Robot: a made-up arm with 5 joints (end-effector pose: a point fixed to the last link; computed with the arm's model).
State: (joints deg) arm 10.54 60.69 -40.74 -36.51 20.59
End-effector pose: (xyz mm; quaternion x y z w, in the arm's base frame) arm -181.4 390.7 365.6 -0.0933 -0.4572 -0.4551 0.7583
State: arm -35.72 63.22 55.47 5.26 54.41
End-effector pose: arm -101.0 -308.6 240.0 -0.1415 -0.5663 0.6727 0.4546
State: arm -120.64 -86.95 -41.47 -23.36 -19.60
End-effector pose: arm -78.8 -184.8 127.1 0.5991 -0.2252 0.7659 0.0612
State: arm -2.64 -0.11 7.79 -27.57 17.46
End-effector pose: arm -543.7 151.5 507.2 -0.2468 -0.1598 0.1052 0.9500
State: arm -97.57 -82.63 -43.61 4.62 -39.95
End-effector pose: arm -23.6 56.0 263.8 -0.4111 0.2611 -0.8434 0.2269
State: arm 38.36 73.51 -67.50 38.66 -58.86
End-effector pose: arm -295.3 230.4 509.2 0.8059 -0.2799 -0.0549 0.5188
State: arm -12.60 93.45 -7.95 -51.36 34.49
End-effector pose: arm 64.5 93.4 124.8 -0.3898 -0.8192 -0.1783 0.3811
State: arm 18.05 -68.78 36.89 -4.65 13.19
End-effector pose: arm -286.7 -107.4 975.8 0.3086 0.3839 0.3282 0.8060
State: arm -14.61 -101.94 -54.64 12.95 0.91
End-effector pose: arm -30.4 348.4 773.0 -0.3681 0.5970 -0.4422 0.5590
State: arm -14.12 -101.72 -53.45 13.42 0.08
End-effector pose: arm -28.0 343.0 782.4 -0.3525 0.6049 -0.4404 0.5621
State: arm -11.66 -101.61 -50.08 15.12 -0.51
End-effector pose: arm -24.1 325.7 818.0 -0.3087 0.6237 -0.4242 0.5794
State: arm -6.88 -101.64 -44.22 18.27 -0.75
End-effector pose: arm -19.4 286.9 879.8 -0.2297 0.6532 -0.3899 0.6071
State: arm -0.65 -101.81 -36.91 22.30 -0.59
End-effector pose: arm -15.8 224.1 947.4 -0.1272 0.6850 -0.3428 0.6302
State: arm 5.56 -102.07 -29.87 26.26 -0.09
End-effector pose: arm -14.4 151.1 998.5 -0.0259 0.7104 -0.2944 0.6387
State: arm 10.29 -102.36 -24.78 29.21 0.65
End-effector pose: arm -14.8 92.2 1026.2 0.0481 0.7249 -0.2580 0.6369
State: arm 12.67 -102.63 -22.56 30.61 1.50
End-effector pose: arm -15.8 64.0 1037.1 0.0810 0.7288 -0.2412 0.6357
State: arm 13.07 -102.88 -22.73 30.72 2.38
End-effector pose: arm -16.6 63.2 1040.0 0.0799 0.7256 -0.2407 0.6397
